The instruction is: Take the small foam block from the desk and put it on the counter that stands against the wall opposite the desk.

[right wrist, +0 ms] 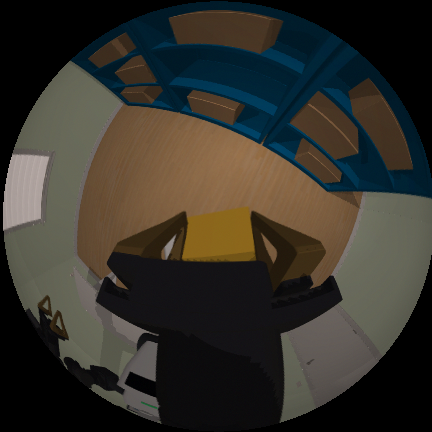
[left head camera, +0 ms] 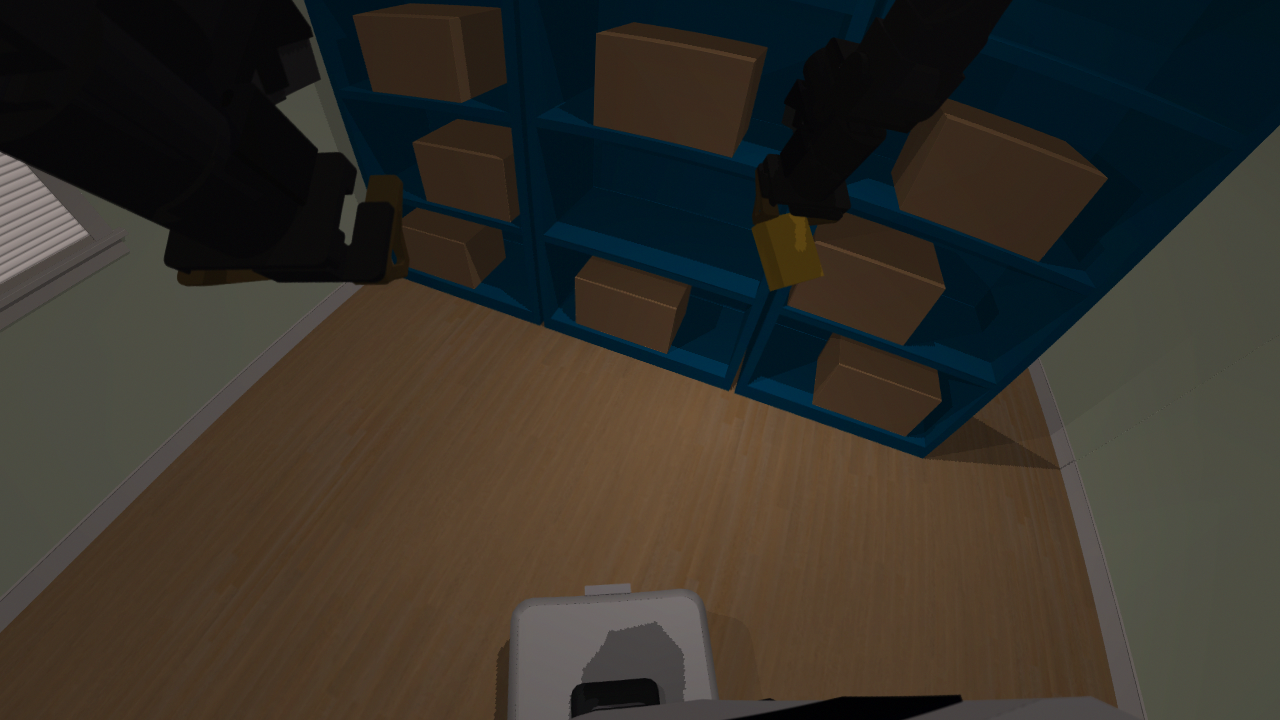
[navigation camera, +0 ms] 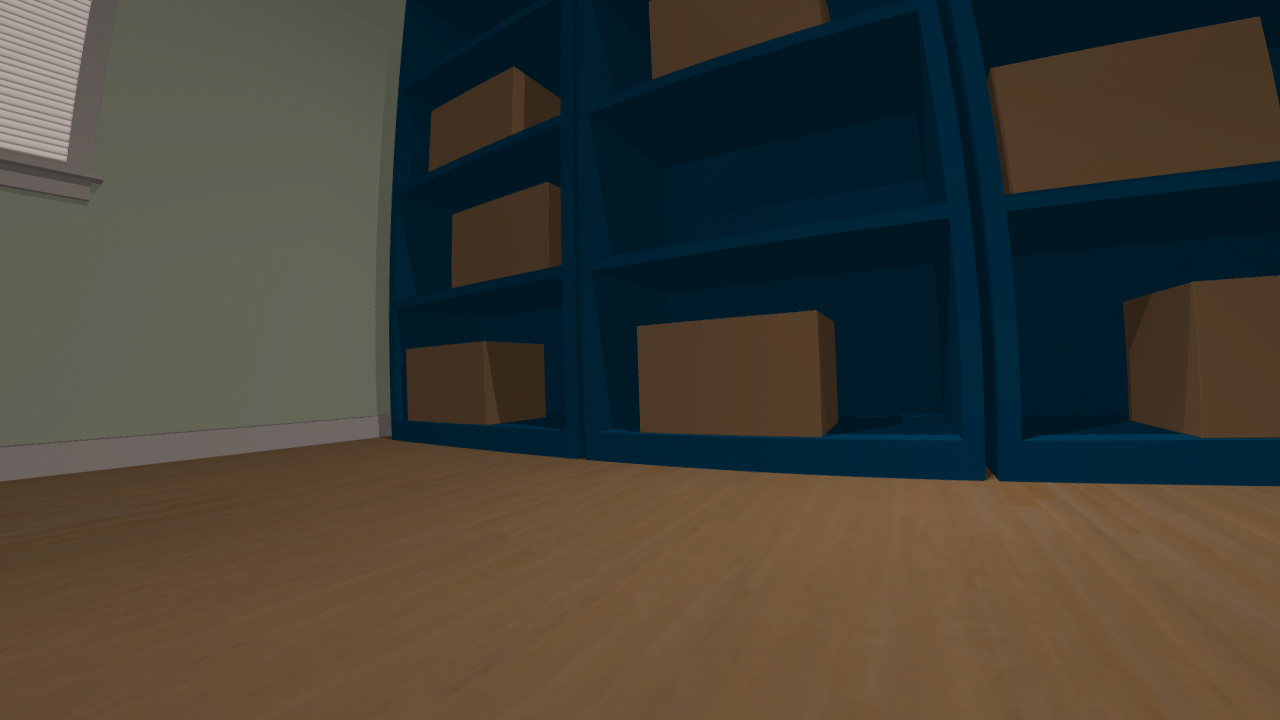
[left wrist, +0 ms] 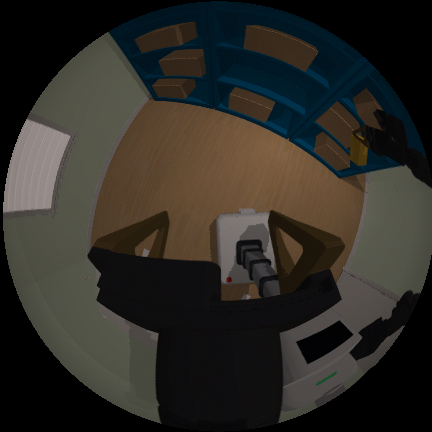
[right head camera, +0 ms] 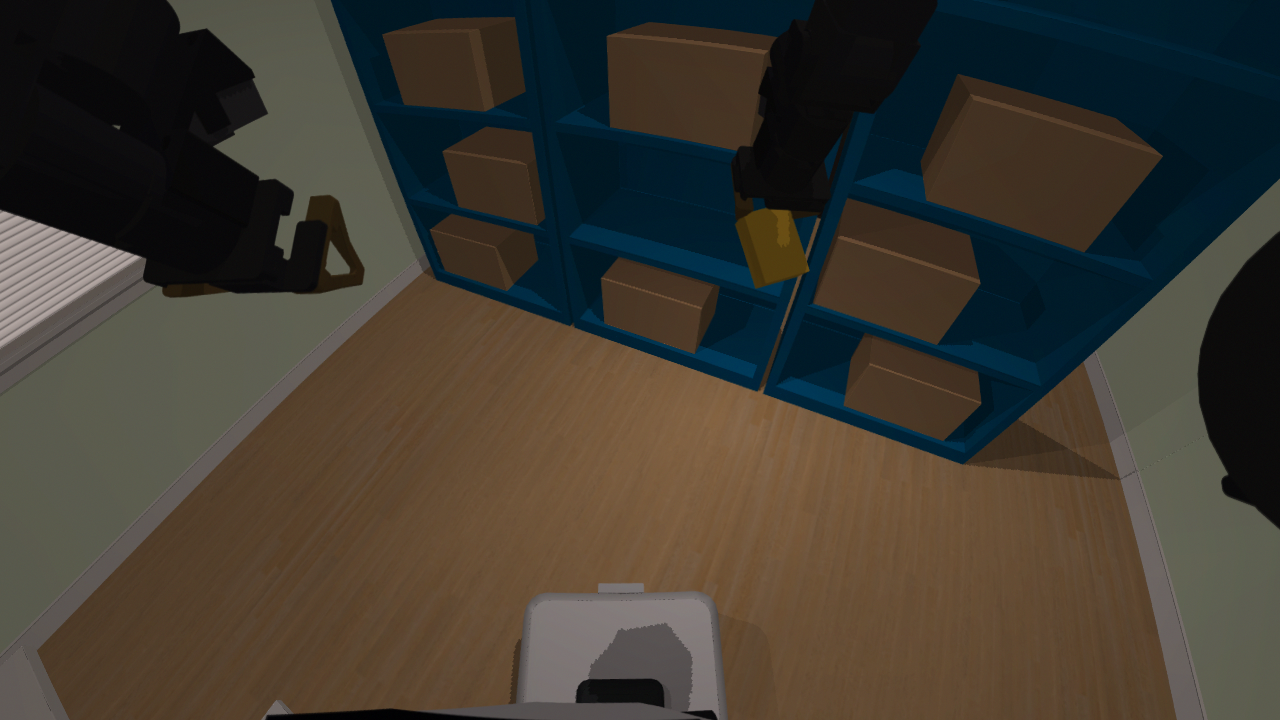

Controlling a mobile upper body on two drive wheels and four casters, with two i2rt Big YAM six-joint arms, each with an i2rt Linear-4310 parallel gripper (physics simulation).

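Places are measured from the left arm's base along level axes (x right, y down, z ahead), in metres.
Pixels of known places: left gripper, fingertip midpoint: (left head camera: 346,268) (left wrist: 218,215) (right head camera: 313,278); right gripper, fingertip midpoint: (right wrist: 218,216) (left head camera: 773,222) (left wrist: 356,135) (right head camera: 758,217).
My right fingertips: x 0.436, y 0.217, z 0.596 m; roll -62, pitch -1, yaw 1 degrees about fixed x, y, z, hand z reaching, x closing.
Note:
Ahead of a thing's pixels: the offset from my right fingertips to its middle. "spot": to the spot under its first point.
The small foam block, yellow @(dz -0.043, dx +0.010, dy +0.017 m) (left head camera: 787,252) (right head camera: 771,248) (left wrist: 358,150) (right wrist: 219,237), is held in the air between the fingers of my right gripper (right wrist: 218,216), which is shut on it. In the head views the block hangs in front of the blue shelves. My left gripper (left wrist: 218,215) is open, with its two fingers wide apart and no object between them. A pale edge (right head camera: 31,685) shows in the lower left corner of the right head view; I cannot tell whether it is the desk or the counter. No counter can be made out clearly.
Tall blue shelves (left head camera: 529,179) (right head camera: 554,179) (navigation camera: 787,456) with several cardboard boxes @(spot: dz +0.802, dx -0.067, dy +0.894 m) (left head camera: 631,304) (navigation camera: 729,376) stand ahead. A wall with a blind-covered window (left head camera: 40,232) (left wrist: 37,167) is at the left, another wall (left head camera: 1190,402) at the right. My white base (left head camera: 554,662) is below.

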